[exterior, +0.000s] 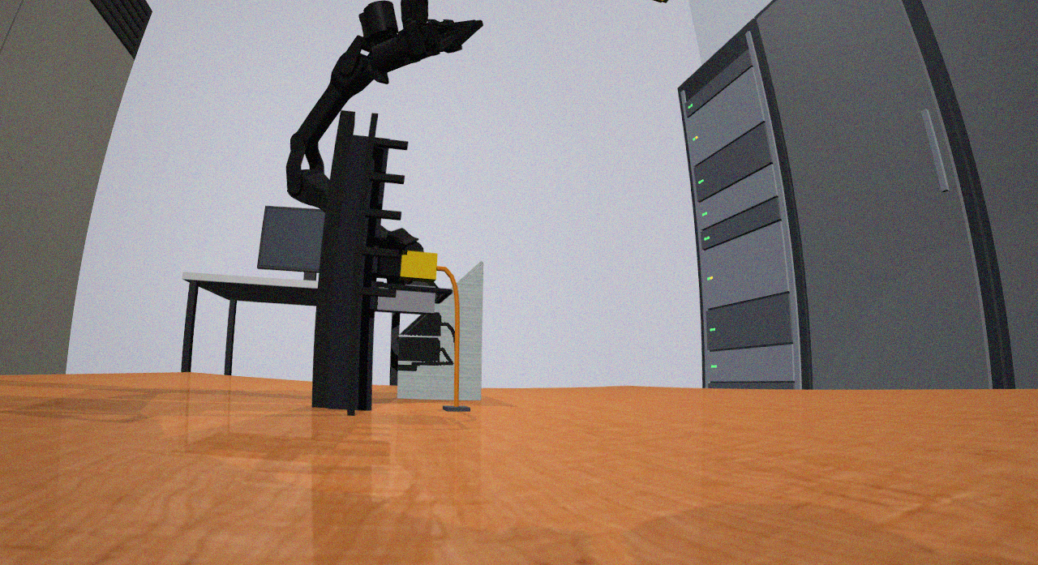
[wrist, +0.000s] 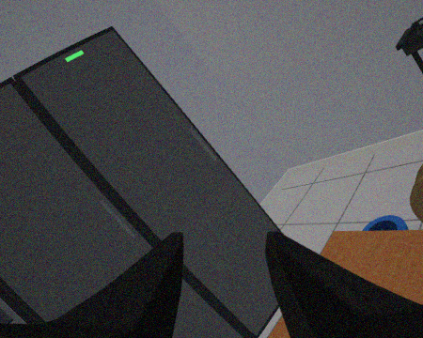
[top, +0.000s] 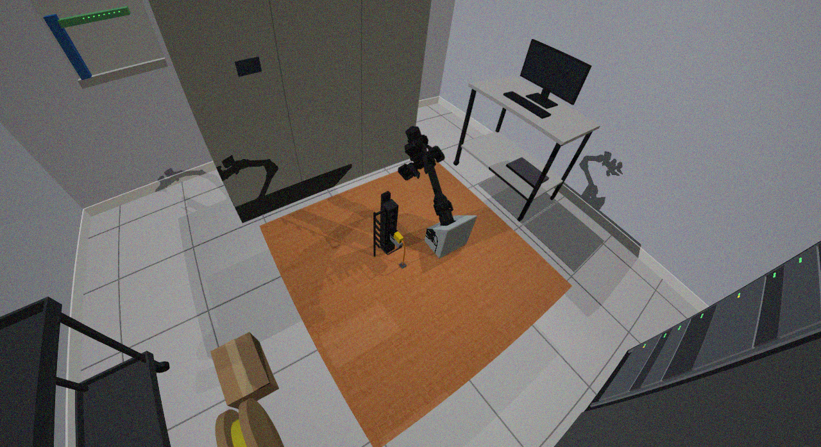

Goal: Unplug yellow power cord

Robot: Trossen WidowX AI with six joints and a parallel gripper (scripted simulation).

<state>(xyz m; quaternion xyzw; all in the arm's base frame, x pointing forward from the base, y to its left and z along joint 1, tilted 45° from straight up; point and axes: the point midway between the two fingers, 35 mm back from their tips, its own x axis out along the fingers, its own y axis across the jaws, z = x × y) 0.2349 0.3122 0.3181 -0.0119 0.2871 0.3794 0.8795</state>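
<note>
Right now my gripper tip is 30 mm short of the yellow plug, 90 mm to the left of it and 430 mm above it.
</note>
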